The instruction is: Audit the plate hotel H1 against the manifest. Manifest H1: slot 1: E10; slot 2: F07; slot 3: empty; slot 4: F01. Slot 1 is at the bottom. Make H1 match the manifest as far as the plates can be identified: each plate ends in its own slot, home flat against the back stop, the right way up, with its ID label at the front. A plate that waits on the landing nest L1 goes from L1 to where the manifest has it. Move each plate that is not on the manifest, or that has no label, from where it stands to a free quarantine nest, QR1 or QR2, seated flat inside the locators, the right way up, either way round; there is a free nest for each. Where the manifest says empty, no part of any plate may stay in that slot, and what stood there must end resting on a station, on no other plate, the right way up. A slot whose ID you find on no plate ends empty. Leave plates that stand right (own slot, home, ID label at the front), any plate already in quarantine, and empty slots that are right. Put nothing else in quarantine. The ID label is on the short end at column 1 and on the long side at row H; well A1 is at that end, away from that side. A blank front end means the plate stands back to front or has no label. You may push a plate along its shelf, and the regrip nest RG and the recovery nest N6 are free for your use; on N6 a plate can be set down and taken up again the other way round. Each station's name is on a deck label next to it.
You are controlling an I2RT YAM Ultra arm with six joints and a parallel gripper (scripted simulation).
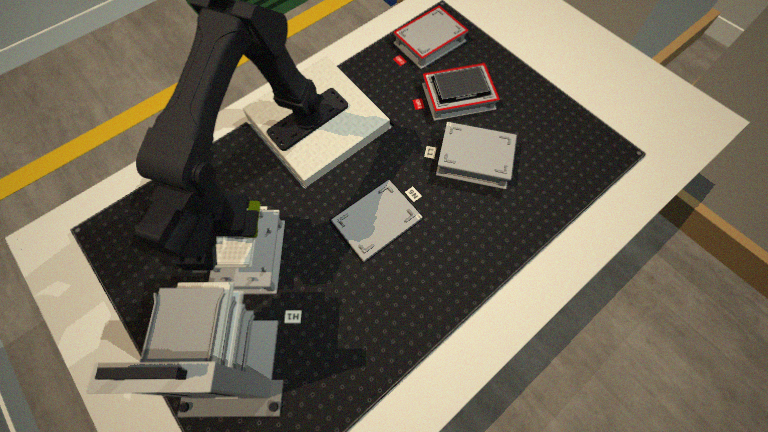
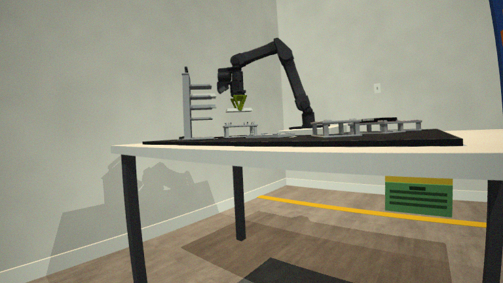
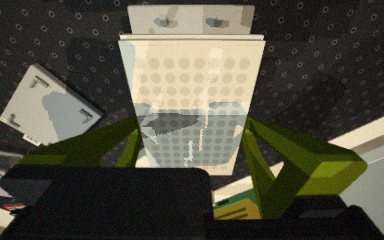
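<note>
Now: hand 80 mm above the regrip nest. The rest, counted from my hand: H1 deck label: 160 mm ahead, 140 mm below, 10 mm to the right; then white well plate: right at my hand; then plate hotel H1: 200 mm ahead, 170 mm to the right, 20 mm above.
</note>
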